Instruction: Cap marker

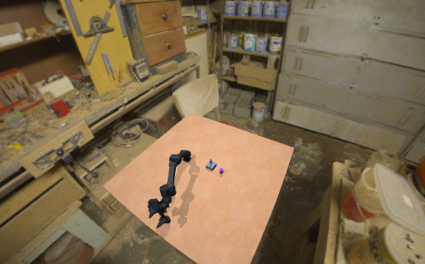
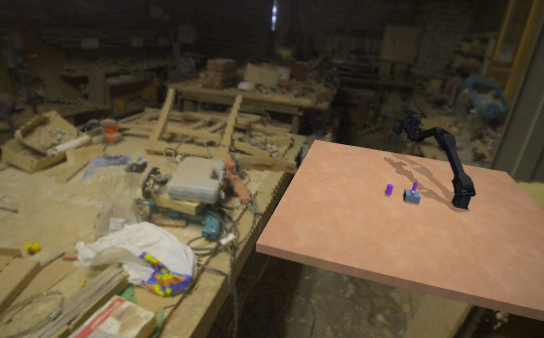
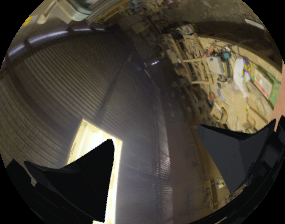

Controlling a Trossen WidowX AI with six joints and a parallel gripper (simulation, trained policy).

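Right now my gripper tip is 50 mm short of the purple cap, 670 mm to the right of it and 240 mm above it. Round my gripper tip: blue-grey holder block (60 mm behind, 680 mm to the left, 250 mm below).
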